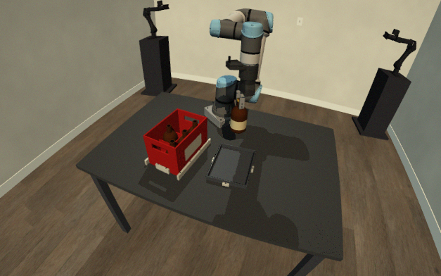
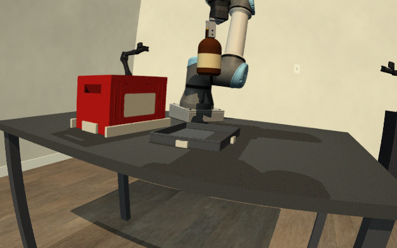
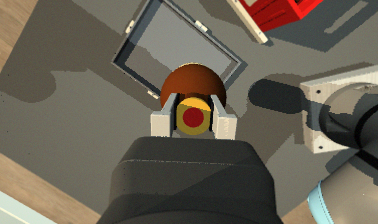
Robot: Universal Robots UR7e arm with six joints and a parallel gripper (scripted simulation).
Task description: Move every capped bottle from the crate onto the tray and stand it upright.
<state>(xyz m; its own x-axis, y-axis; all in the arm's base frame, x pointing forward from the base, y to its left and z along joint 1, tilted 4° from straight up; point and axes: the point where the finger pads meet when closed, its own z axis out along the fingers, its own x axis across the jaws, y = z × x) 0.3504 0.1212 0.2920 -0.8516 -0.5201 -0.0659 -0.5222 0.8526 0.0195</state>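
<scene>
Now: the brown capped bottle 60 mm below my hand. Also, from my hand: dark tray: 50 mm ahead, 310 mm below; then red crate: 30 mm ahead, 290 mm to the right, 240 mm below.
</scene>
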